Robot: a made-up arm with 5 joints.
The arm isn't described. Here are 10 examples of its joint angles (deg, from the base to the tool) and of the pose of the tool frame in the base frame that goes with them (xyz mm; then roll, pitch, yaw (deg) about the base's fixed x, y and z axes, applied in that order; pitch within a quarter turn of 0, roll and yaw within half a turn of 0).
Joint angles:
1: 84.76 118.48 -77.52 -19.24 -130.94
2: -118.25 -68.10 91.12 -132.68 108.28
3: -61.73 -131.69 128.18 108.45 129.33
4: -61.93 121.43 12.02 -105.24 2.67
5: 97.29 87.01 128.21 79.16 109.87
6: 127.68 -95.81 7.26 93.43 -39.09
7: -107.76 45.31 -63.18 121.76 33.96
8: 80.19 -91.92 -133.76 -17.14 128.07
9: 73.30 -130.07 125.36 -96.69 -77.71
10: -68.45 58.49 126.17 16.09 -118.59
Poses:
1: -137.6 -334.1 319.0 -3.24 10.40 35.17
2: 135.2 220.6 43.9 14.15 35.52 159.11
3: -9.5 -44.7 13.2 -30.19 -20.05 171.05
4: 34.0 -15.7 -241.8 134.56 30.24 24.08
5: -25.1 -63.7 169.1 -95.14 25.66 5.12
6: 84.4 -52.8 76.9 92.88 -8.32 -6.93
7: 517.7 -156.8 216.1 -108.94 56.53 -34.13
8: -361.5 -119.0 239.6 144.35 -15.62 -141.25
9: -2.3 44.4 290.0 31.81 48.59 136.42
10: 382.6 -201.1 280.3 -28.43 71.98 12.17
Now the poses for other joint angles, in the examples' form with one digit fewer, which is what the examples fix.
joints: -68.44 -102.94 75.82 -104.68 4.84
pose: -113 48 221 -90.2 -59.5 -3.6
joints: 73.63 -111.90 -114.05 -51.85 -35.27
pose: -500 76 530 -114.7 -45.7 28.8
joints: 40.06 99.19 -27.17 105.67 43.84
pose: -452 -69 115 127.4 -53.5 145.0
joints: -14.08 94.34 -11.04 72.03 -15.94
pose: -337 -143 95 30.2 -69.9 -118.1
